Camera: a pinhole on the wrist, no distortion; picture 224 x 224 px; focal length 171.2 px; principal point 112.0 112.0 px. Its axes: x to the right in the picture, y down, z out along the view. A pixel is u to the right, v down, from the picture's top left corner.
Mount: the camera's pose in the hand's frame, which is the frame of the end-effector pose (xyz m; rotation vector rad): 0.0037 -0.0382 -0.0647 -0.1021 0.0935 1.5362
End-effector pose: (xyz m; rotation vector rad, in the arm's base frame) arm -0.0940 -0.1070 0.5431 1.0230 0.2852 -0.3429
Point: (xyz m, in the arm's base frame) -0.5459 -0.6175 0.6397
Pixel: outside the picture
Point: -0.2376 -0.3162 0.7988
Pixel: 125 206
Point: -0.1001 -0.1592 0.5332
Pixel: 96 107
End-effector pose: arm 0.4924 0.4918 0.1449 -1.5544 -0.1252 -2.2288
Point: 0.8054 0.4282 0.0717
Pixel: 211 191
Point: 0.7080 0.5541 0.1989
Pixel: 122 131
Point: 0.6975 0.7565 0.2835
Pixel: 20 114
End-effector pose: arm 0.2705 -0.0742 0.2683 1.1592 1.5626 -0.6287
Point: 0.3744 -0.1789 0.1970
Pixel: 151 93
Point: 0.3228 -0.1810 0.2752
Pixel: 132 158
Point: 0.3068 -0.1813 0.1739
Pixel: 103 71
